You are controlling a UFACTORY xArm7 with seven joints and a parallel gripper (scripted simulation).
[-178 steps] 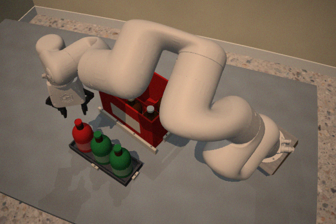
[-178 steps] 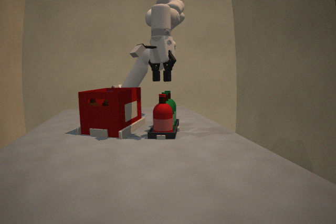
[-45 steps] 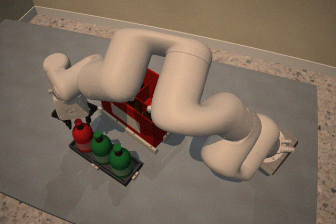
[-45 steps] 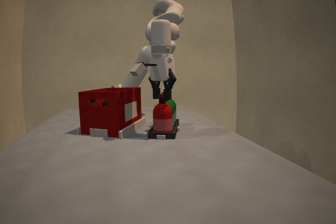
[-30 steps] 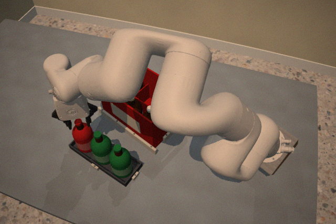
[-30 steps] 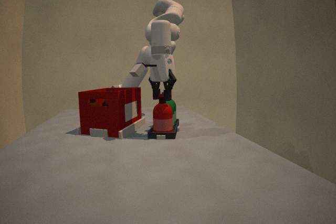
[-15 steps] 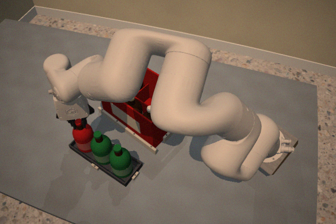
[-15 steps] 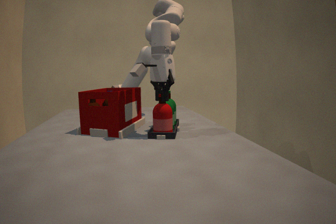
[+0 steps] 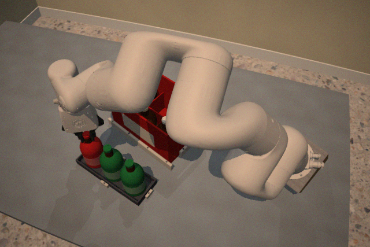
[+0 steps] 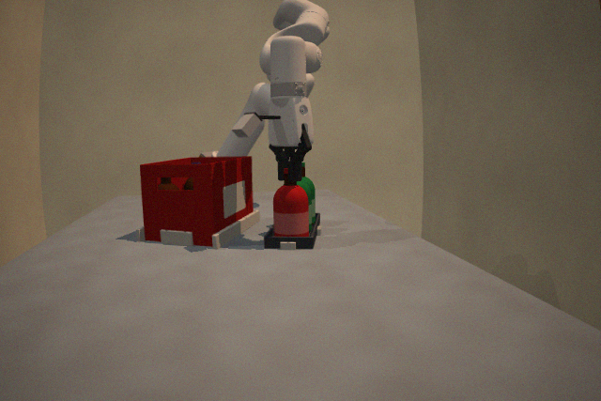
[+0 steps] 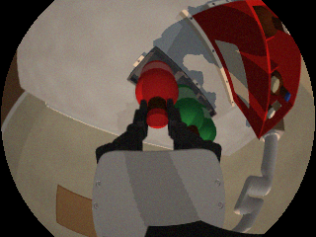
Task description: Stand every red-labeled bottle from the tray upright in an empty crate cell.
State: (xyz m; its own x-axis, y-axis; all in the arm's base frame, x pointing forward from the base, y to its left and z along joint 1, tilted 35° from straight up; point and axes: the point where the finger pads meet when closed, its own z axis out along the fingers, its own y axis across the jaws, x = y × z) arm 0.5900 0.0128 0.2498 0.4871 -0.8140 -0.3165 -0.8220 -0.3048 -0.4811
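My hand is 7 cm above the red-labeled bottle. From my hand the other things lie so: tray (9 cm behind, 2 cm to the left, 14 cm below); then crate (15 cm behind, 20 cm to the right, 7 cm below).
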